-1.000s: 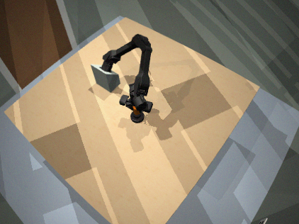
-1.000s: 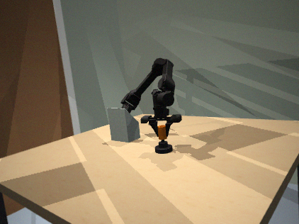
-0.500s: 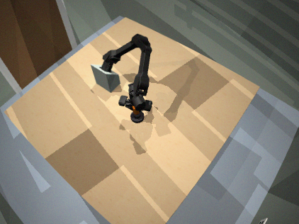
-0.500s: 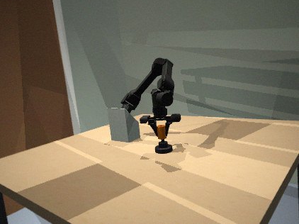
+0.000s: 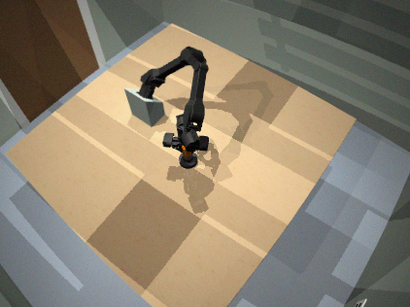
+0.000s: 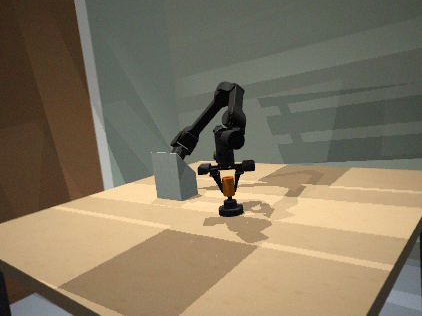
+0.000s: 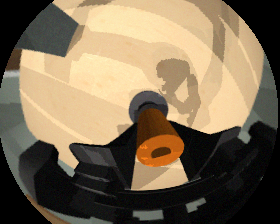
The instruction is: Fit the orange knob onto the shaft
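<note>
My gripper tip is 2 cm below the orange knob. Round my gripper tip: dark round pedestal: 4 cm below.
</note>
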